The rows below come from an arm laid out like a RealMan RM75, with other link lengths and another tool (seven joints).
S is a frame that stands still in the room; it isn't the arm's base.
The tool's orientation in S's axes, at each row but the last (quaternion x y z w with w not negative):
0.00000 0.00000 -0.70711 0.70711
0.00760 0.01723 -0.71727 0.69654
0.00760 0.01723 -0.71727 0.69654
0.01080 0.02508 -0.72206 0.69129
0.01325 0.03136 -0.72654 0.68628
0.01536 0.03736 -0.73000 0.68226
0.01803 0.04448 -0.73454 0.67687
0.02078 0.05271 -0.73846 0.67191
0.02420 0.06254 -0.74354 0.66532
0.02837 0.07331 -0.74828 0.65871
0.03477 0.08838 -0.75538 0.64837
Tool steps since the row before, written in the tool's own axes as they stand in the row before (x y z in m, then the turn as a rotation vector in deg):
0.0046 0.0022 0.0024 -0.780 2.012 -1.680
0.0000 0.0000 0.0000 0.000 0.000 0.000
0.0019 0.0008 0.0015 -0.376 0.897 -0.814
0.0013 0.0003 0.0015 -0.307 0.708 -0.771
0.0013 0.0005 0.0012 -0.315 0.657 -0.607
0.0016 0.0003 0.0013 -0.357 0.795 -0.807
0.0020 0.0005 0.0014 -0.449 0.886 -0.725
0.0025 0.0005 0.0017 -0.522 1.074 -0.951
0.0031 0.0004 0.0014 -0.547 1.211 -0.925
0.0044 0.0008 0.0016 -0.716 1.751 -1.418
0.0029 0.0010 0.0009 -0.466 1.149 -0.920
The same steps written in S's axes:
0.0022 -0.0046 0.0024 2.012 0.780 -1.680
0.0000 0.0000 0.0000 0.000 0.000 0.000
0.0008 -0.0020 0.0014 0.897 0.378 -0.813
0.0003 -0.0014 0.0014 0.706 0.315 -0.769
0.0005 -0.0014 0.0011 0.659 0.316 -0.604
0.0002 -0.0017 0.0012 0.794 0.363 -0.805
0.0004 -0.0022 0.0012 0.895 0.440 -0.719
0.0003 -0.0027 0.0014 1.080 0.519 -0.946
0.0001 -0.0033 0.0010 1.220 0.526 -0.925
0.0003 -0.0047 0.0009 1.750 0.699 -1.428
0.0006 -0.0031 0.0003 1.149 0.453 -0.927

